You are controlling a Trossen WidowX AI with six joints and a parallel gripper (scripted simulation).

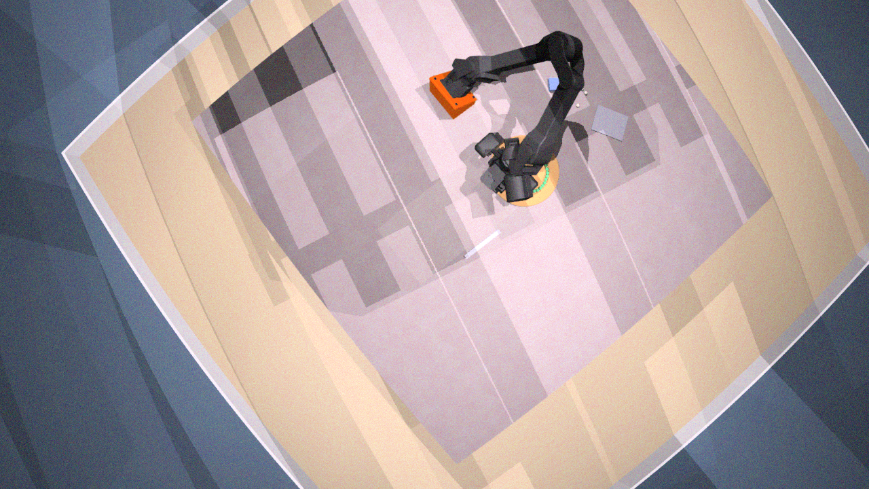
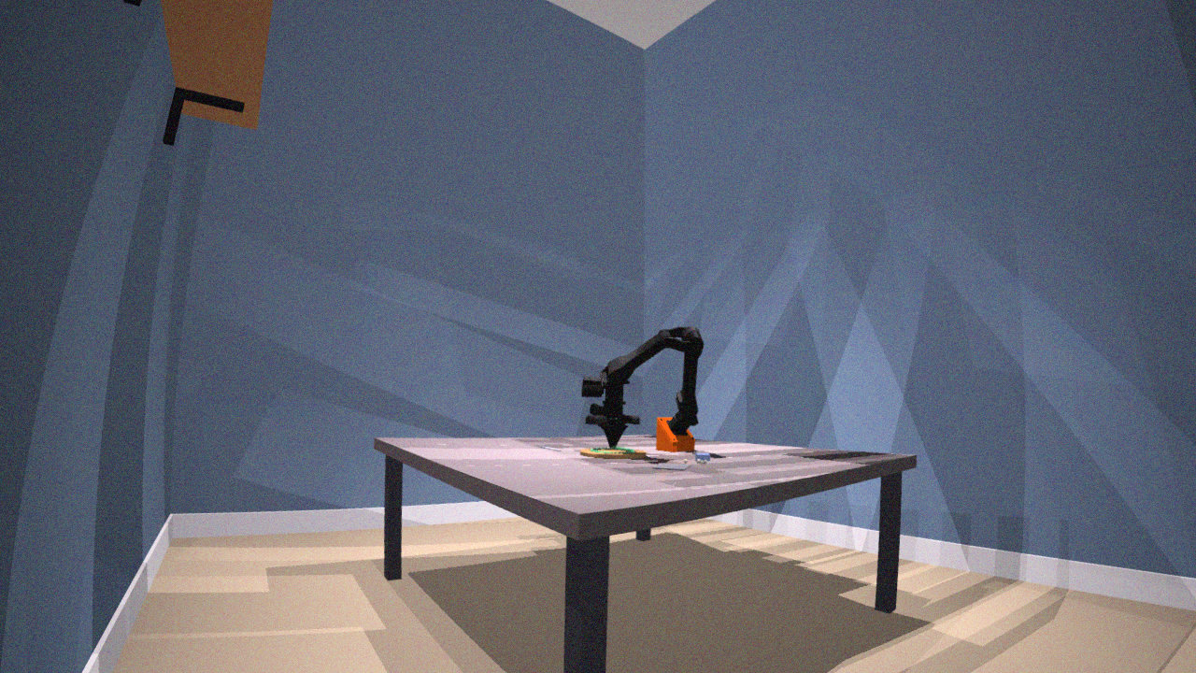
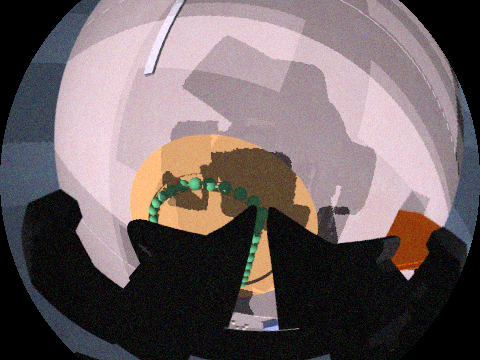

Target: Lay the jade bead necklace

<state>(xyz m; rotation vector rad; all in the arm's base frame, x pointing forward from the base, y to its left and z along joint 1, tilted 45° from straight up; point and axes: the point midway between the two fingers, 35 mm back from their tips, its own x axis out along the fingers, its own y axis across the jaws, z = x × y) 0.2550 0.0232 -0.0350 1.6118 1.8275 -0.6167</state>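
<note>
Now: gripper tip 30 mm short of the round tan bead board, 50 mm to the right of it and 10 mm above it. From my gripper tip the other things lie so: white strip: 140 mm ahead, 160 mm to the right, 20 mm below; then pale square sheet: 60 mm ahead, 360 mm to the left, 20 mm below; then blue cube: 120 mm behind, 280 mm to the left, 10 mm below.
</note>
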